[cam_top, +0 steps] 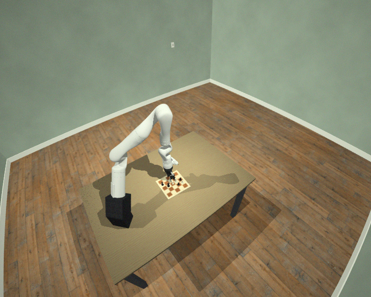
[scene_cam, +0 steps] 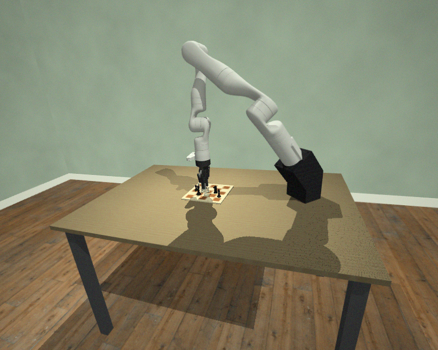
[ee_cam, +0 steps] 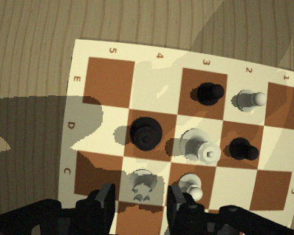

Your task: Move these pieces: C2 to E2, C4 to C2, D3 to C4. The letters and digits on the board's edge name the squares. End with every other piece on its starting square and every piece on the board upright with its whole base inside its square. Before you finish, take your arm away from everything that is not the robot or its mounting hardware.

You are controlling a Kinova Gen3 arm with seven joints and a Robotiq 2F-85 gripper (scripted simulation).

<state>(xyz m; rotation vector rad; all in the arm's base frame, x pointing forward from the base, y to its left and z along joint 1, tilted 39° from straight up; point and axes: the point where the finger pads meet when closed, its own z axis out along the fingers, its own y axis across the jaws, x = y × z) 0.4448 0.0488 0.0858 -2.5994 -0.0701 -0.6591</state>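
Right now my hand is 6 cm above the chessboard and 4 cm to the left of it. Round my hand: black knight: 4 cm to the right, 4 cm below, 4 cm behind.
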